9 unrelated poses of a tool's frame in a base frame.
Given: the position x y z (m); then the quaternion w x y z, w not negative.
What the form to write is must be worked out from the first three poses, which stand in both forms.
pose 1, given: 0.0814 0.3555 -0.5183 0.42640 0.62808 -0.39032 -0.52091
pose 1, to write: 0.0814 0.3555 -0.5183 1.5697 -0.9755 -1.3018
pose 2, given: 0.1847 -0.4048 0.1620 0.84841 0.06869 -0.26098 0.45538
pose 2, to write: 0.1847 -0.4048 0.1620 0.1448 -0.5500 0.9598
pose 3, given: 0.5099 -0.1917 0.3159 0.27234 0.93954 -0.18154 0.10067
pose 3, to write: 0.5099 -0.1917 0.3159 2.5290 -0.4886 0.2710
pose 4, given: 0.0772 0.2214 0.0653 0.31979 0.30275 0.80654 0.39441
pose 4, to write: 0.0772 0.2214 0.0653 0.7958 2.1201 1.0368
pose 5, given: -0.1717 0.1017 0.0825 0.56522 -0.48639 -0.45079 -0.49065
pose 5, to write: -0.1717 0.1017 0.0825 -1.1440 -1.0602 -1.1540
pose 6, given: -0.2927 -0.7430 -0.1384 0.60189 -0.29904 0.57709 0.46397
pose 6, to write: -0.2927 -0.7430 -0.1384 -0.6927 1.3368 1.0748
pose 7, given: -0.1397 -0.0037 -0.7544 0.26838 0.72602 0.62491 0.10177
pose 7, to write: -0.1397 -0.0037 -0.7544 1.9582 1.6855 0.2745
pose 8, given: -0.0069 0.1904 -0.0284 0.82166 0.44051 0.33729 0.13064
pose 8, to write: -0.0069 0.1904 -0.0284 0.9374 0.7178 0.2780
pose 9, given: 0.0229 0.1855 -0.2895 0.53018 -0.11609 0.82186 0.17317
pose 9, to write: 0.0229 0.1855 -0.2895 -0.2771 1.9618 0.4134
